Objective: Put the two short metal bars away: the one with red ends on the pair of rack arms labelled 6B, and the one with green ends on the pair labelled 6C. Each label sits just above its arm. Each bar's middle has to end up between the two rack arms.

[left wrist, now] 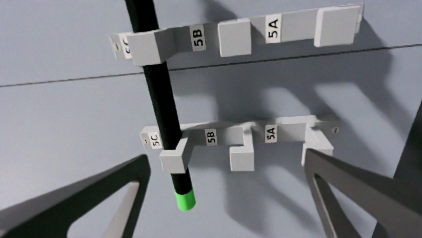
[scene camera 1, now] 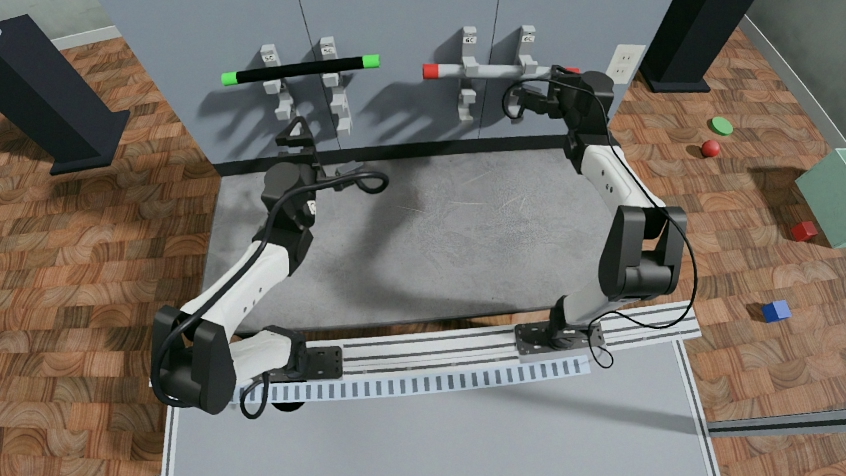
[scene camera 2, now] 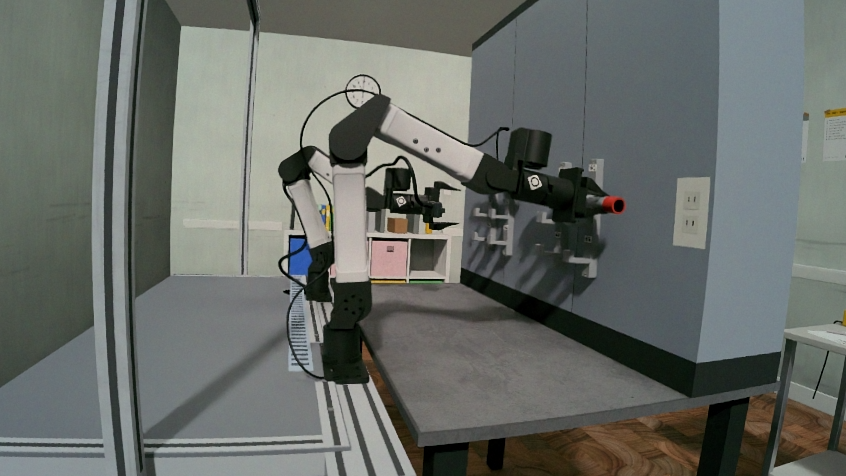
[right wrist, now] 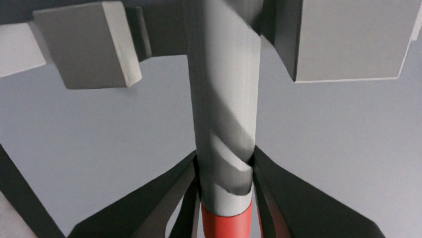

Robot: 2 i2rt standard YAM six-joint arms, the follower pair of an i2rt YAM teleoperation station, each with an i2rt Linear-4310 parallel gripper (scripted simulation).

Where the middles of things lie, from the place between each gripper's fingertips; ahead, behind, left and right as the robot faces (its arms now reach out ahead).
Scene:
Right now the red-ended bar (right wrist: 223, 51) is 120 mm to the left of my right hand and 10 mm above it. The rest, counted from my right hand: outlet plate (scene camera 2: 699, 184) (40 mm ahead, 180 mm to the right, 10 mm below); then rack strip (scene camera 1: 471, 68) (10 mm ahead, 190 mm to the left, 30 mm below); then green-ended bar (scene camera 1: 372, 61) (20 mm ahead, 530 mm to the left, 50 mm above).
I see my left gripper 120 mm short of the green-ended bar and 70 mm below it. From my left hand the other things lie so: red-ended bar: 410 mm to the right, 100 mm ahead, 30 mm above; then outlet plate: 720 mm to the right, 140 mm ahead, 20 mm above; then rack strip: 340 mm to the right, 110 mm ahead, 10 mm below.

